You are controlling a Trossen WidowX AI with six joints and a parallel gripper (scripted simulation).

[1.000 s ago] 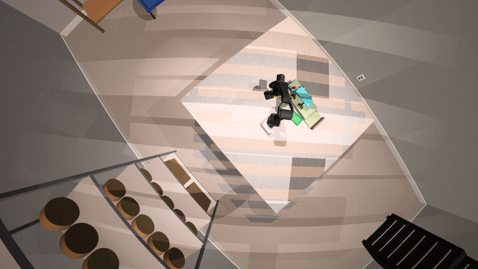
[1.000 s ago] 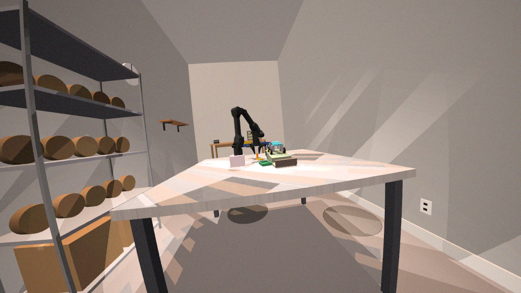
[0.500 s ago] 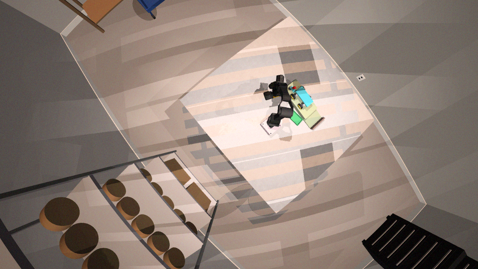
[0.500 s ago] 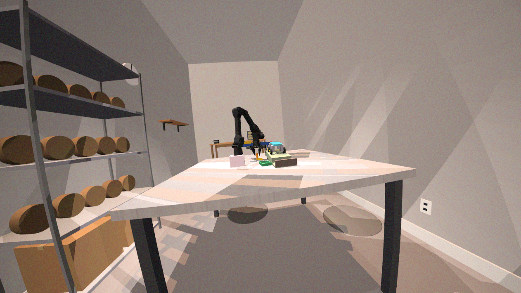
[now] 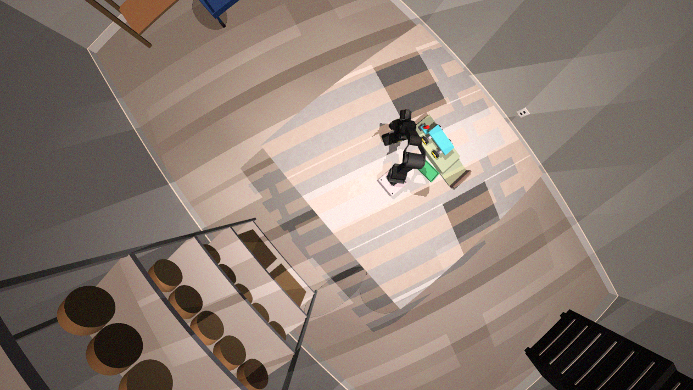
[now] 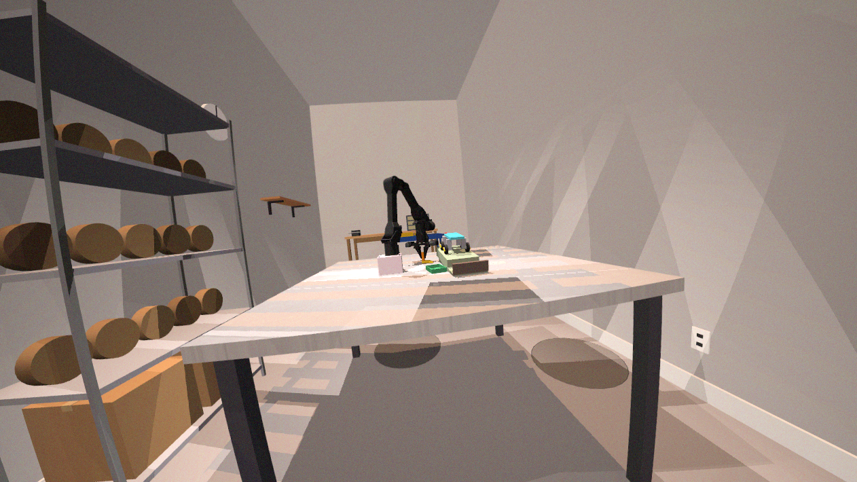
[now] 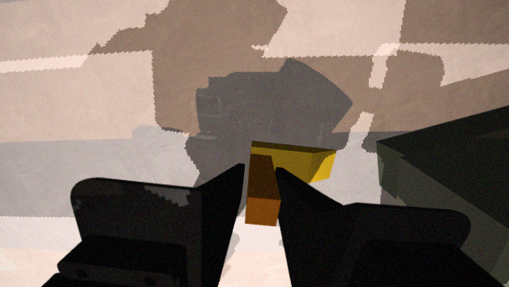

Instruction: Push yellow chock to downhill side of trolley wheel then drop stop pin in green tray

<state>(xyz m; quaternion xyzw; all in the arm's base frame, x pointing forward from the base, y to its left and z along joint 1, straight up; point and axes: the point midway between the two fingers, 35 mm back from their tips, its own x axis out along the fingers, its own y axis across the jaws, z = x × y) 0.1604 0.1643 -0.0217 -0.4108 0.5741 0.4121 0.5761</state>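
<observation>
My gripper tip is now 140 mm short of the stop pin, 100 mm below it and 40 mm to the left of it. From my gripper tip the other things lie so: yellow chock 20 mm ahead, 10 mm to the right, 10 mm below; green tray 260 mm to the right, 50 mm ahead, 40 mm below; trolley 160 mm ahead, 150 mm to the right, 80 mm above.
</observation>
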